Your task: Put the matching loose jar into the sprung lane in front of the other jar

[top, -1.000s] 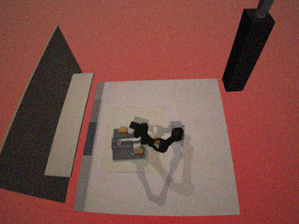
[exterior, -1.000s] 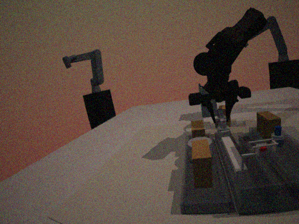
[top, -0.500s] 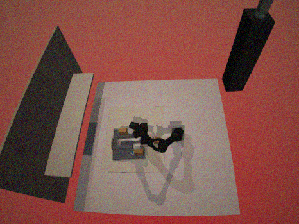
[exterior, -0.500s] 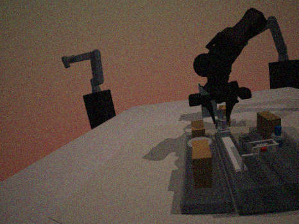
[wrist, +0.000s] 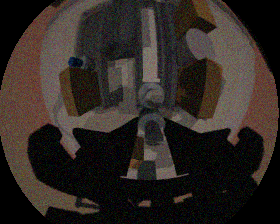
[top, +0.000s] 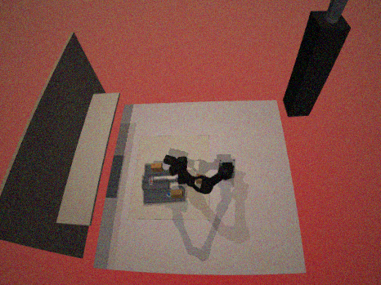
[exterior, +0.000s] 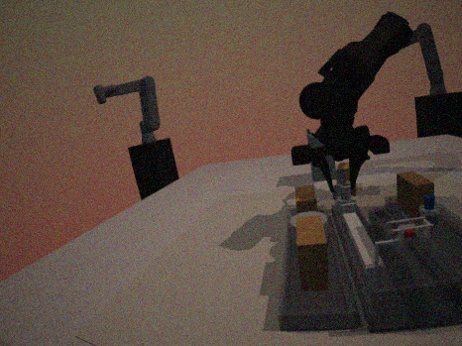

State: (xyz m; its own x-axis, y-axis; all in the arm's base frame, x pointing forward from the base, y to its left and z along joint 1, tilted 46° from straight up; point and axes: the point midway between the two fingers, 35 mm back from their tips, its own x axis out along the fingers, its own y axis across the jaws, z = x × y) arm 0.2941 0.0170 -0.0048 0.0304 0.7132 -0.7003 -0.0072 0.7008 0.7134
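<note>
My gripper tip is now 11 cm past the box, 3 cm to the right of it and 1 cm above it. The rest, counted from my gripper tip: grey rack (18 cm ahead, 3 cm to the left, 3 cm below); then white pusher piece (14 cm ahead, 3 cm to the left); then red piece (22 cm ahead, 4 cm to the left, 2 cm above).
</note>
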